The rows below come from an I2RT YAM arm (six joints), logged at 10 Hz.
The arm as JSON. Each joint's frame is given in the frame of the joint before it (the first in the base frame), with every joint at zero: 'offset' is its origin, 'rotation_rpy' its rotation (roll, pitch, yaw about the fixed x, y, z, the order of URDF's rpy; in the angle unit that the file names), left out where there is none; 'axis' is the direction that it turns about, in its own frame. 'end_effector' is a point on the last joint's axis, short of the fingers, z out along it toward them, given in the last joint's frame.
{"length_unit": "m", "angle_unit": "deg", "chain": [
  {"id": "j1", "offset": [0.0, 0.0, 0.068], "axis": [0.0, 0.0, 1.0]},
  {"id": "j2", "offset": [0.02, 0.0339, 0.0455], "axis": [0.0, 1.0, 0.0]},
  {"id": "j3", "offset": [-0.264, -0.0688, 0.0], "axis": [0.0, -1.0, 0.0]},
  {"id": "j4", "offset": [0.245, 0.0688, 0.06], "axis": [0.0, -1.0, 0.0]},
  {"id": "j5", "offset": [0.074, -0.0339, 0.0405], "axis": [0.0, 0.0, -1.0]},
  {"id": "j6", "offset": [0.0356, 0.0, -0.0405], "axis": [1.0, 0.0, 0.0]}
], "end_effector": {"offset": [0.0, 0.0, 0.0], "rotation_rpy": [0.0, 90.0, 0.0]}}
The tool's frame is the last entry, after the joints.
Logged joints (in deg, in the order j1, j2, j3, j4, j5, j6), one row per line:
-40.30, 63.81, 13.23, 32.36, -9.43, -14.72
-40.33, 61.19, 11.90, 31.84, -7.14, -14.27
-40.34, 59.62, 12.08, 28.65, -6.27, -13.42
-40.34, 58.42, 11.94, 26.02, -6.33, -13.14
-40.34, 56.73, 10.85, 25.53, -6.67, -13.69
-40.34, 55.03, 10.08, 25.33, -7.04, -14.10
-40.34, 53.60, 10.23, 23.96, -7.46, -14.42
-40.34, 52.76, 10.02, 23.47, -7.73, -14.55
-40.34, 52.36, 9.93, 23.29, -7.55, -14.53
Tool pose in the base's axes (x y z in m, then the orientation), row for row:
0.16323, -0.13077, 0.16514, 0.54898, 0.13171, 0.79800, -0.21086
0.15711, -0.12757, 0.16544, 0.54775, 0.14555, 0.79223, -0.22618
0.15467, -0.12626, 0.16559, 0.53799, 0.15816, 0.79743, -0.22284
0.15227, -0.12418, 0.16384, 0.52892, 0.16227, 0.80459, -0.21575
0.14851, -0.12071, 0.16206, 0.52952, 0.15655, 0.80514, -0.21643
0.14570, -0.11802, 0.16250, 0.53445, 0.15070, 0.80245, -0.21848
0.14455, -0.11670, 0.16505, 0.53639, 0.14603, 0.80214, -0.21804
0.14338, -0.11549, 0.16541, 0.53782, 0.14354, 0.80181, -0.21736
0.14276, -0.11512, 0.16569, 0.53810, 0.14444, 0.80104, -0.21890
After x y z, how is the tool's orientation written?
As a quaternion, w x y z.
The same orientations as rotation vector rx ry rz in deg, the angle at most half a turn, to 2 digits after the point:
17.87, 108.27, -28.61
19.76, 107.55, -30.70
21.56, 108.70, -30.38
22.21, 110.10, -29.52
21.42, 110.15, -29.61
20.57, 109.55, -29.83
19.92, 109.42, -29.74
19.57, 109.31, -29.63
19.69, 109.19, -29.84

